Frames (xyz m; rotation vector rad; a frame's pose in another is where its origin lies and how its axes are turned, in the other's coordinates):
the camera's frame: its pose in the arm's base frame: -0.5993 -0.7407 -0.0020 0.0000 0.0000 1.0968
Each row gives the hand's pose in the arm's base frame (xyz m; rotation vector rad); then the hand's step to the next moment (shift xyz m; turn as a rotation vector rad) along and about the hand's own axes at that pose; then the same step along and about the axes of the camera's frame.
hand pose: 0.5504 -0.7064 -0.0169 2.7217 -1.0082 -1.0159
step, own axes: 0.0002 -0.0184 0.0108 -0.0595 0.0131 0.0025
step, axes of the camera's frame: 0.0160 0.0039 -0.0136 0.0036 0.0497 0.0351
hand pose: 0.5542 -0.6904 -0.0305 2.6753 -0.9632 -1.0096
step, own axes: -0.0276 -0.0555 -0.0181 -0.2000 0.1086 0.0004
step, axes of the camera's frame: 0.0634 0.0049 0.0112 -0.0469 0.1690 0.1450
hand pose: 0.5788 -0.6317 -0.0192 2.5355 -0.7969 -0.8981
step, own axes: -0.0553 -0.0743 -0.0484 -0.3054 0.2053 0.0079
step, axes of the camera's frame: 0.0986 0.0221 0.0267 -0.1093 0.2615 0.2348
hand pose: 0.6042 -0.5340 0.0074 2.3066 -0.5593 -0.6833
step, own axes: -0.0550 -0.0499 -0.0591 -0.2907 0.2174 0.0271
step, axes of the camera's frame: 0.0838 0.0393 0.0212 -0.1332 0.2523 0.2261
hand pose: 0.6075 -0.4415 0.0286 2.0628 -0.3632 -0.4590
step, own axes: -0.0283 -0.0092 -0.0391 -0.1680 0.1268 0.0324
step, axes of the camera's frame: 0.0382 0.0268 0.0155 -0.0923 0.1467 0.1237
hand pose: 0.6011 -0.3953 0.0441 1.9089 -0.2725 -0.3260
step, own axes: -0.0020 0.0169 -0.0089 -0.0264 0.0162 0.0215
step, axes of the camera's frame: 0.0026 0.0005 0.0190 -0.0287 0.0222 0.0104
